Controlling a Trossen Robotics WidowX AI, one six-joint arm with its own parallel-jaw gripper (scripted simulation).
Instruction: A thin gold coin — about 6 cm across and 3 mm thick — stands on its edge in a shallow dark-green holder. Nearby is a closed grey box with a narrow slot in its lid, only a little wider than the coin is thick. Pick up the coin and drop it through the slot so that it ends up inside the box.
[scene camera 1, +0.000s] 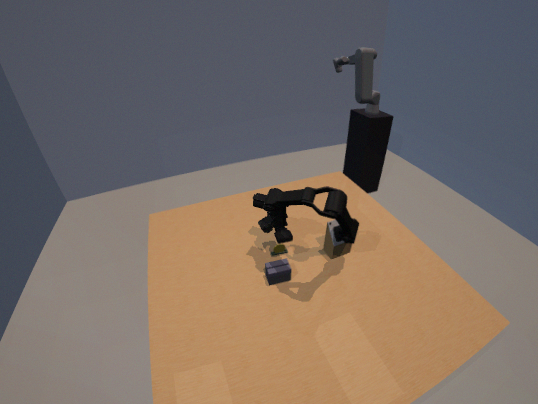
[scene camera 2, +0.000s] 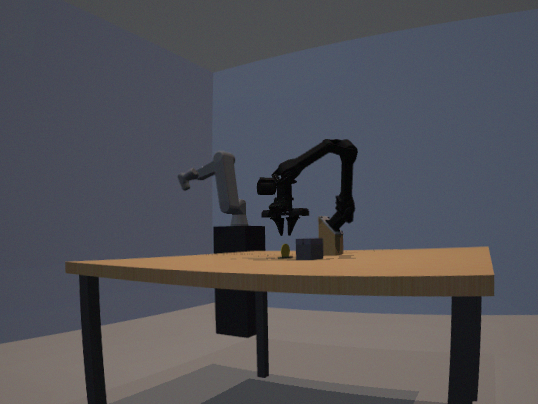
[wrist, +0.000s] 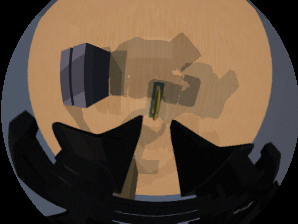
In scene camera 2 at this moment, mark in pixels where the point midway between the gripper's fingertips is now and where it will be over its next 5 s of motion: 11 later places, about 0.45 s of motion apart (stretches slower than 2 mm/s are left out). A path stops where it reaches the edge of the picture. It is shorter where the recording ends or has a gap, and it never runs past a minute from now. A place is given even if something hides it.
My gripper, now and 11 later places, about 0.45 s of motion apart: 285, 235; 284, 241; 284, 247; 284, 253; 285, 255; 285, 254; 284, 245; 284, 237; 284, 231; 287, 230; 291, 230; 298, 229
